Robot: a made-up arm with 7 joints.
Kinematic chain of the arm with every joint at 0, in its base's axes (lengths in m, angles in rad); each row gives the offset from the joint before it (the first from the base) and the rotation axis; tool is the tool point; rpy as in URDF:
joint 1: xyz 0 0 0.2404 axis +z
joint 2: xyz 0 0 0 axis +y
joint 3: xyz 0 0 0.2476 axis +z
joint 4: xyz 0.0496 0 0 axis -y
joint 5: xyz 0.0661 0 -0.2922 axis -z
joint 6: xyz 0 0 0 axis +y
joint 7: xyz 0.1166 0 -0.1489 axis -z
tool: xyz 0 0 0 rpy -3.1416 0 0
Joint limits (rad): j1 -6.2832..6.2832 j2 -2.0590..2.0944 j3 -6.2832..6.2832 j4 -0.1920..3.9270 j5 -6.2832..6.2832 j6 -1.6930..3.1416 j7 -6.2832..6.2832
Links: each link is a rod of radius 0.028 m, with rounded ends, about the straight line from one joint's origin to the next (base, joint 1, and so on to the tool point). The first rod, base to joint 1, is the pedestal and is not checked.
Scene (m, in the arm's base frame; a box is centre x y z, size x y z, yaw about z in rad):
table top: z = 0
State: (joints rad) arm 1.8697 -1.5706 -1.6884 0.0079 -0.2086 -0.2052 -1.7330
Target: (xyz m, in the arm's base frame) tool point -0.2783 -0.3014 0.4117
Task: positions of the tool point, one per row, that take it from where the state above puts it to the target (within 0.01 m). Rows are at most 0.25 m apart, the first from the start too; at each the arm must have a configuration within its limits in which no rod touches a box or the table.
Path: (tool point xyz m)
1: 0.3167 0.1129 0.2943
2: 0.3480 -0.0615 0.3505
3: 0.2770 -0.2362 0.3975
4: 0.1176 -0.3556 0.4265
5: -0.0867 -0.3802 0.4318
6: -0.2783 -0.3014 0.4117

